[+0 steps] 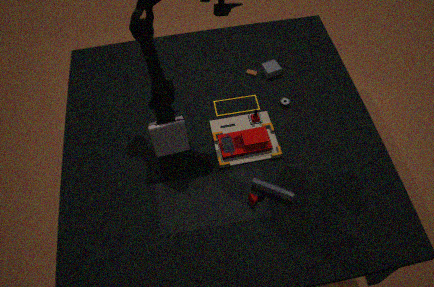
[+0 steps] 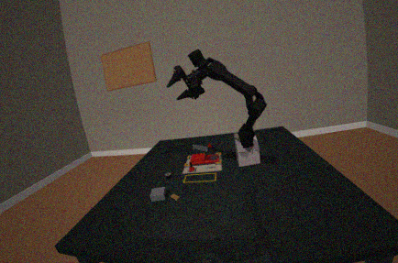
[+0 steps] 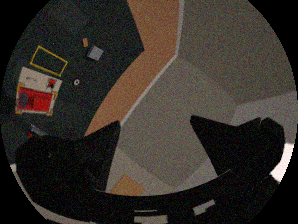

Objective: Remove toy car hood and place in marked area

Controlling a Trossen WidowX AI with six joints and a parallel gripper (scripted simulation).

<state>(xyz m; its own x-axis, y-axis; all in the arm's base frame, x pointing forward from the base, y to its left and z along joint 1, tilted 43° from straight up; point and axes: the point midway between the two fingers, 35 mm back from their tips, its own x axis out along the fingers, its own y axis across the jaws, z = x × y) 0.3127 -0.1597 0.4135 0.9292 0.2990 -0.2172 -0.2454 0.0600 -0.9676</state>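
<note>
My gripper tip is now 47 cm above the red hood, 29 cm to the left of it and 6 cm past it.
</note>
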